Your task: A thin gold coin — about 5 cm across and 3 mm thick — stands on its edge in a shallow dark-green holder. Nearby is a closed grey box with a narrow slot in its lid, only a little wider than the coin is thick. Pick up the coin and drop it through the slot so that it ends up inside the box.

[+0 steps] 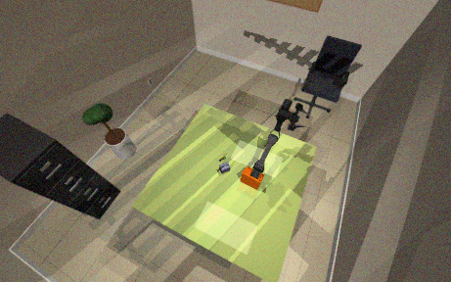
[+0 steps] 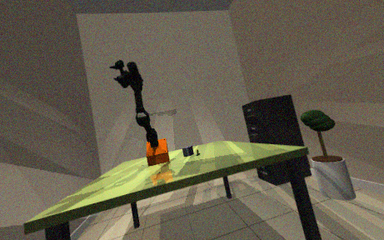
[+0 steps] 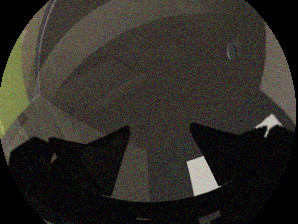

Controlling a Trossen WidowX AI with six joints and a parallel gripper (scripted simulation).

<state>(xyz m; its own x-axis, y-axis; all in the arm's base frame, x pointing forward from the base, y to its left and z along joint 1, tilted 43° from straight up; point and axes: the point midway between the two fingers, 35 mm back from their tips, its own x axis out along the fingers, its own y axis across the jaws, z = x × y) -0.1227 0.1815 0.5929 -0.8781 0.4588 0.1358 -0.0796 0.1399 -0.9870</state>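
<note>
The gold coin lies 700 mm below my gripper tip, 530 mm ahead of it and 170 mm to the left of it.
</note>
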